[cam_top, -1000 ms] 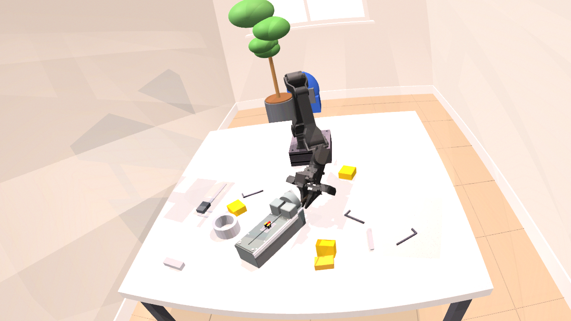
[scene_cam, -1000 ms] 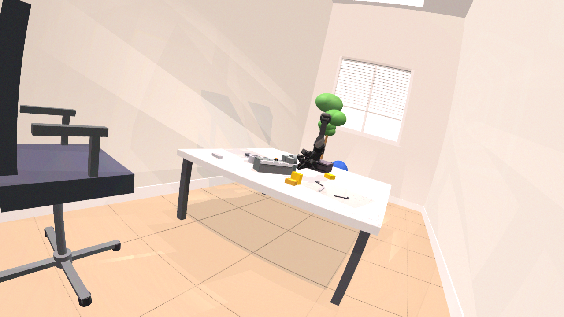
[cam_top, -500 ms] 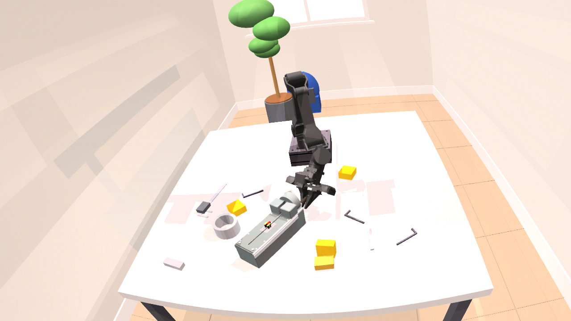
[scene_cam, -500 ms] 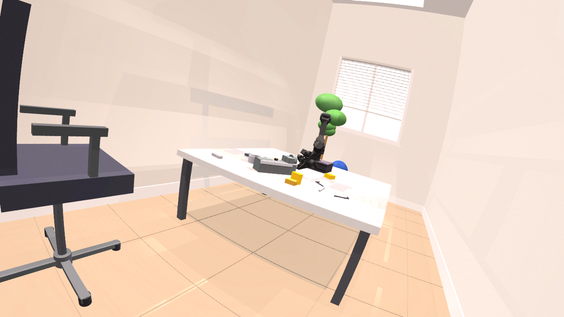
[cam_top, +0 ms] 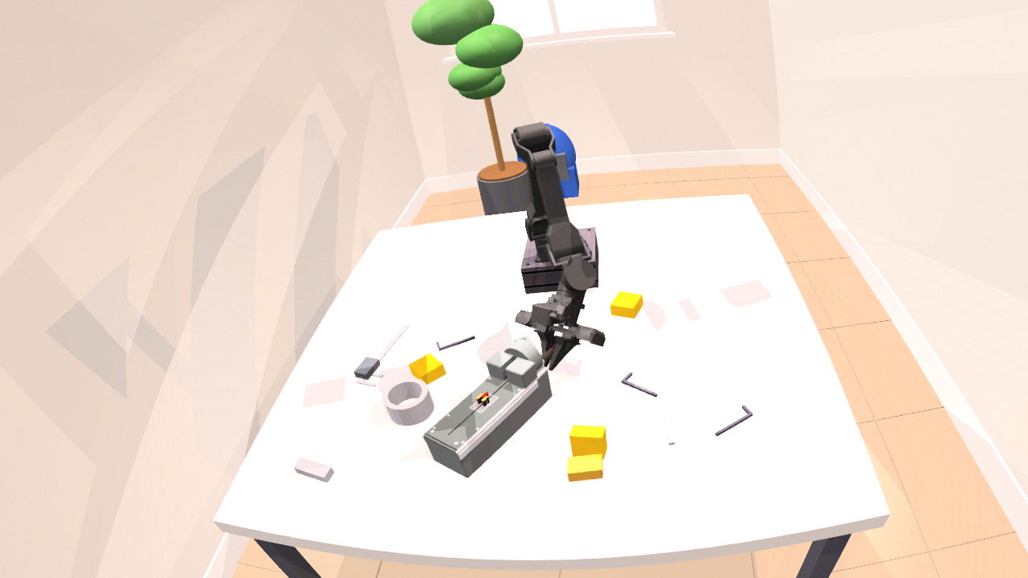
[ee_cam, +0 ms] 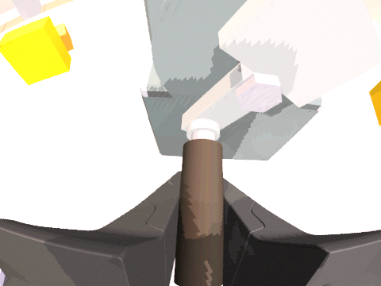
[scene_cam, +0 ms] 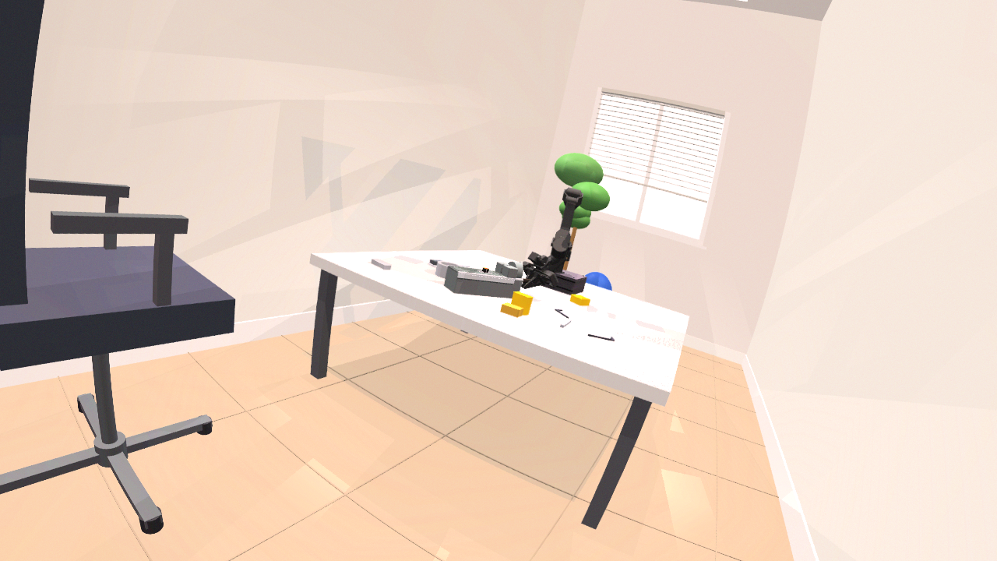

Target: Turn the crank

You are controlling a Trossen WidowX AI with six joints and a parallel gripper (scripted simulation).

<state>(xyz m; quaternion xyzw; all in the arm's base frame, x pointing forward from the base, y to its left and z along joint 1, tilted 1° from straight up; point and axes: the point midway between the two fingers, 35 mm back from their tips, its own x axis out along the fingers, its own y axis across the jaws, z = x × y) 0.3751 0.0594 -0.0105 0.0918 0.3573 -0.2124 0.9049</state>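
My gripper tip is now 2 cm past the brown crank handle, 1 cm to the right of it and 3 cm below it. Also, from my gripper tip: red pointer 13 cm ahead, 9 cm to the right, 4 cm above.
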